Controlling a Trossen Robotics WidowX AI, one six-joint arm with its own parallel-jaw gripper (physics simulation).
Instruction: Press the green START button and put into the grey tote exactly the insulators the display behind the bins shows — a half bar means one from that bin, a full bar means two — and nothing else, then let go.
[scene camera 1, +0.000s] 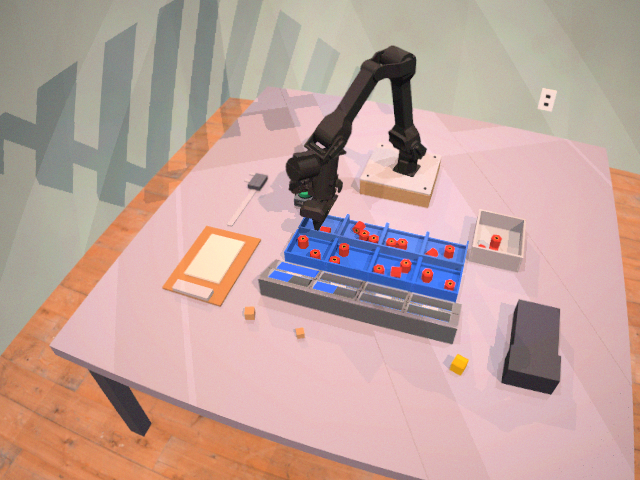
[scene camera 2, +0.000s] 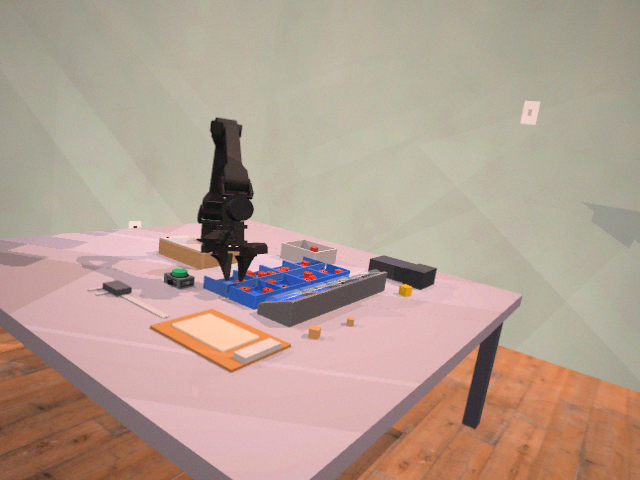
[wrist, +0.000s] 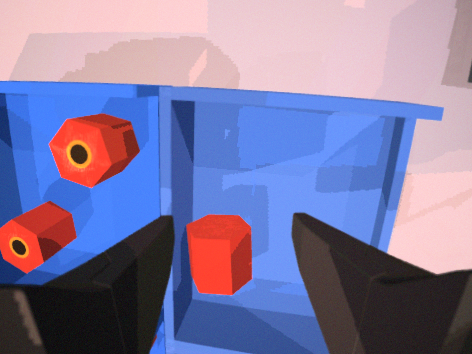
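Grey tote (scene camera 2: 294, 251), 1.59 m from the lens. Dark box (scene camera 2: 419, 276), 1.5 m from the lens. My gripper (scene camera 2: 233, 281), 1.23 m from the lens.
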